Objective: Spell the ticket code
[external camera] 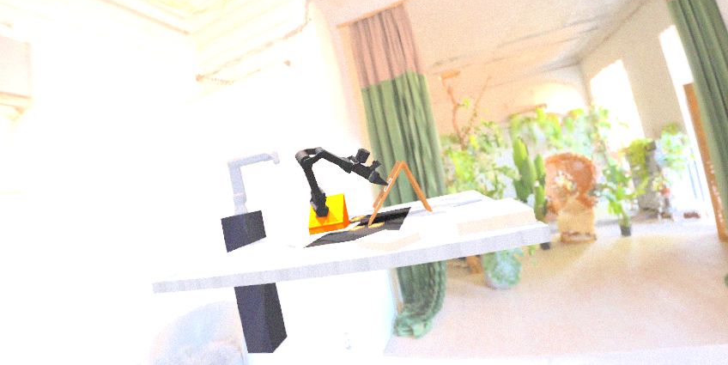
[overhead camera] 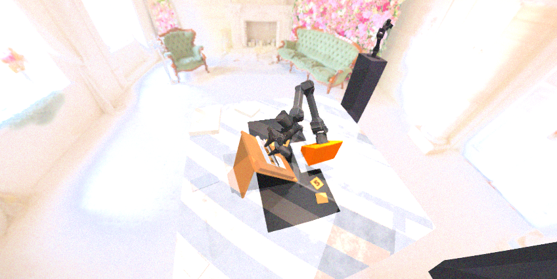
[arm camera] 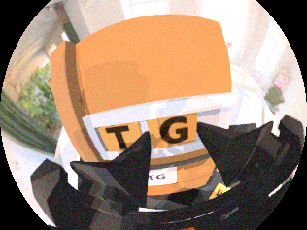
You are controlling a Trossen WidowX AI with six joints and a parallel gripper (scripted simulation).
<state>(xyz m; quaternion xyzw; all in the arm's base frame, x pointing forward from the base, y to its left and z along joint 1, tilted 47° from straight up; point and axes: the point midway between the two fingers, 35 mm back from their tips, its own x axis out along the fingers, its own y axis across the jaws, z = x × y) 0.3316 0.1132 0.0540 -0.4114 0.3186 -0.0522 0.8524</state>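
My gripper tip is right at the tile marked g. From my gripper tip the other things lie so: black mat (160 mm behind, 40 mm to the right, 170 mm below); then tile marked 5 (260 mm behind, 160 mm to the left, 170 mm below); then ticket (70 mm behind, 30 mm to the left, 80 mm below).
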